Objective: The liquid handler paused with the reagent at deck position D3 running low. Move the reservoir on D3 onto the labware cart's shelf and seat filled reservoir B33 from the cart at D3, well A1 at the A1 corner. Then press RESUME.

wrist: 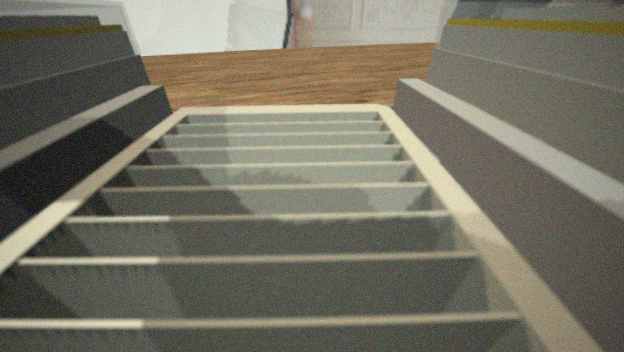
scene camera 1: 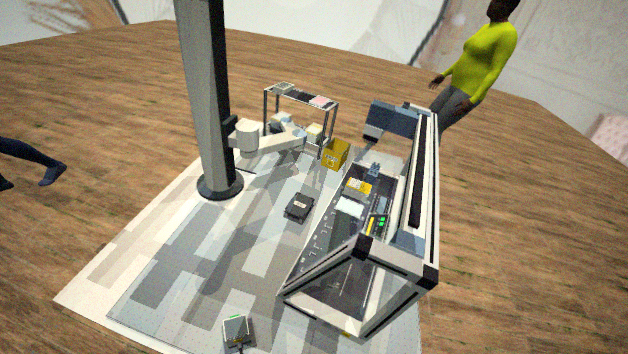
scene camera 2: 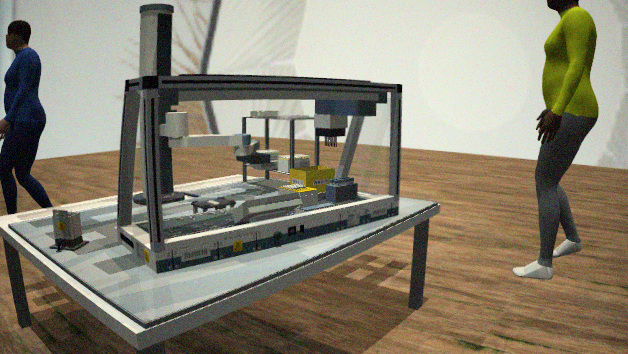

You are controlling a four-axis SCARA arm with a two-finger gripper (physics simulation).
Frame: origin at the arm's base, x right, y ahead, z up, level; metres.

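Where they show: gripper, fingertip midpoint: (wrist: 284,104) (scene camera 1: 298,126); arm's base at its link origin: (scene camera 1: 221,184).
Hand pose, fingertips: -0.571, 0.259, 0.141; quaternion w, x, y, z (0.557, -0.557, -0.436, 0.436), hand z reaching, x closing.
Note:
Things, the pixels of their top centre, and the offset from my fingertips, as dx, dy, dz. "spot": a spot on its surface instead.
- pale channelled reservoir at its top centre: (wrist: 255,212) (scene camera 2: 267,161) +0.072, -0.019, +0.004
- labware cart at a spot on its surface: (scene camera 1: 265,112) spot: +0.037, -0.223, +0.065
- labware at its top centre: (scene camera 2: 264,110) (scene camera 1: 283,85) -0.016, -0.127, +0.253
- pink-topped plate at its top centre: (scene camera 1: 319,100) +0.045, +0.126, +0.236
- yellow panel at a spot on its surface: (scene camera 1: 377,225) spot: +0.673, +0.566, -0.005
- yellow waste bin at its top centre: (scene camera 2: 312,168) (scene camera 1: 338,145) +0.123, +0.299, +0.007
- small device at its top centre: (scene camera 2: 65,206) (scene camera 1: 235,324) +1.202, +0.162, -0.001
My gripper (wrist: 284,104) (scene camera 1: 287,123) (scene camera 2: 257,159) is shut on a pale channelled reservoir (wrist: 280,108), held level between its two grey fingers at the cart's lower shelf. No label or clear liquid level shows on it. Pale yellow-banded boxes flank the fingers, one at the left (wrist: 55,55) and one at the right (wrist: 525,57). The labware cart (scene camera 1: 265,112) (scene camera 2: 292,145) bears a grey piece of labware (scene camera 1: 283,87) and a pink-topped plate (scene camera 1: 320,101) on its top shelf. Position D3 and the RESUME button cannot be made out. A lit green and yellow panel (scene camera 1: 377,225) is on the liquid handler (scene camera 2: 280,241).
A yellow waste bin (scene camera 1: 334,156) (scene camera 2: 312,177) stands beside the cart. The handler's blue head (scene camera 1: 392,117) (scene camera 2: 345,107) hangs over the deck's far end. A dark box (scene camera 1: 299,206) (scene camera 2: 214,204) lies outside the deck. A small device (scene camera 1: 235,329) (scene camera 2: 67,226) stands at the near end.

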